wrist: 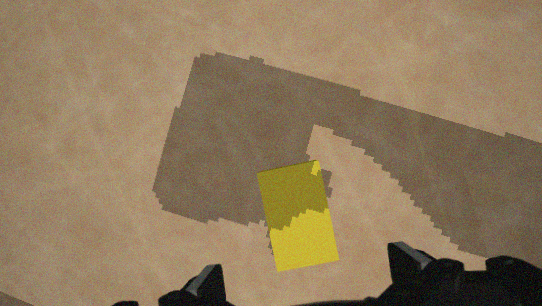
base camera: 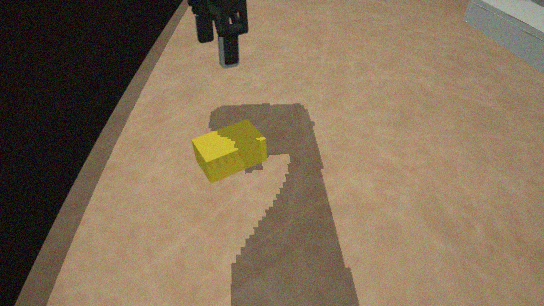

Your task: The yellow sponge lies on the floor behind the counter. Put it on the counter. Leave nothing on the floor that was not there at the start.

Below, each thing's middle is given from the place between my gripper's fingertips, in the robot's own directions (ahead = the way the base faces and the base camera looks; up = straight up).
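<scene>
I see the yellow sponge (base camera: 224,152), and my gripper is now 16 cm above the yellow sponge.
</scene>
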